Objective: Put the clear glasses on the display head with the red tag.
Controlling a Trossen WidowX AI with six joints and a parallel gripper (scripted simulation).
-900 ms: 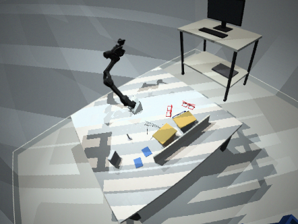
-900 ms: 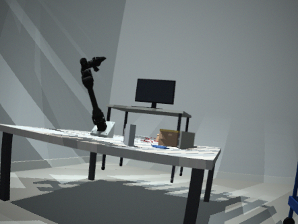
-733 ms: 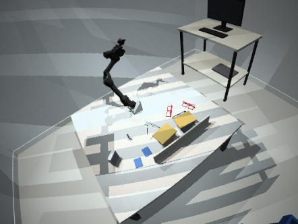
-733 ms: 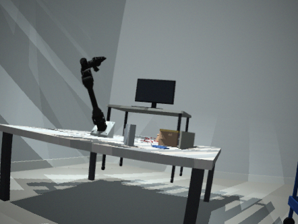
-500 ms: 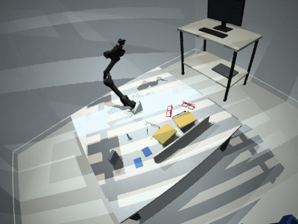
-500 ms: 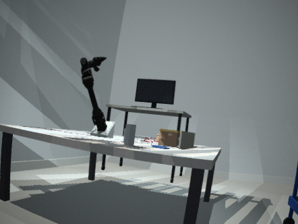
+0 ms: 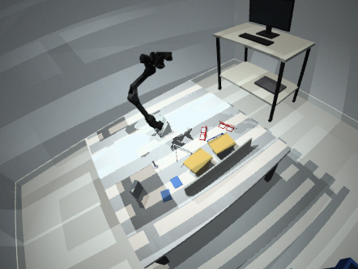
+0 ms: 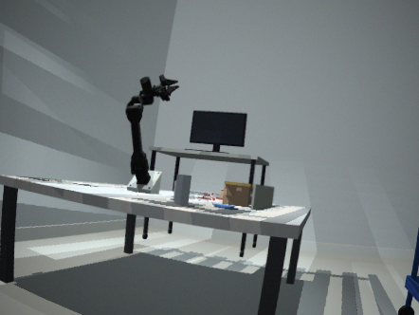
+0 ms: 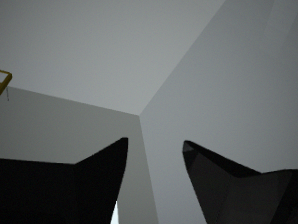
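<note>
Now: gripper tip 43 cm short of the brown display head, 23 cm to the left of it and 59 cm above it. Round my gripper tip: grey block: 32 cm ahead, 67 cm to the right, 59 cm below; then long grey wall: 58 cm ahead, 13 cm to the right, 59 cm below.
</note>
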